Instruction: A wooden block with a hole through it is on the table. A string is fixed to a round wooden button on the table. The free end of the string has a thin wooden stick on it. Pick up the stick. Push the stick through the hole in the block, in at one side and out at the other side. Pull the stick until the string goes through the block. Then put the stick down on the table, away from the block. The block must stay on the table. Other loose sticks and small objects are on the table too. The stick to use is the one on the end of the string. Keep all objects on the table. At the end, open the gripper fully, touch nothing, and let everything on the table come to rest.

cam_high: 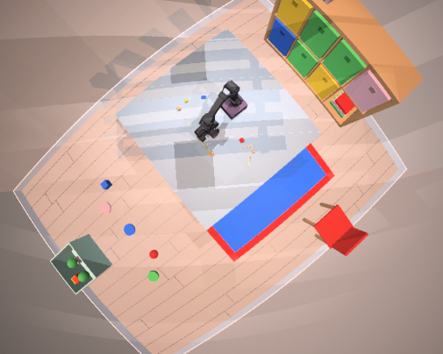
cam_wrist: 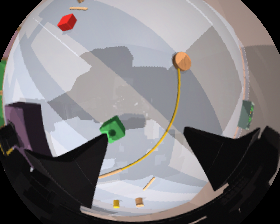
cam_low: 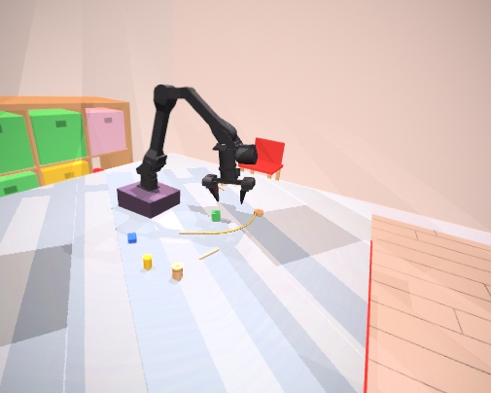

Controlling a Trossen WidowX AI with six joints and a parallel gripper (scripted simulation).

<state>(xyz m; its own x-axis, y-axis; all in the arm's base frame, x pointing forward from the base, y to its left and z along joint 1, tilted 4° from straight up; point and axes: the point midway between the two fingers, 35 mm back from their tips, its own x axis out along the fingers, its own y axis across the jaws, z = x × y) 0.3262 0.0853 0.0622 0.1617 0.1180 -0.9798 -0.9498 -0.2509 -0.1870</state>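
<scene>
The green block lies 40 mm behind my gripper tip, 20 mm to the right of it and 60 mm below it. From my gripper tip the other things lie so: round wooden button 70 mm ahead, 130 mm to the left, 70 mm below; blue cube 160 mm behind, 310 mm to the right, 70 mm below; red cube 200 mm behind, 180 mm to the left, 60 mm below.
</scene>
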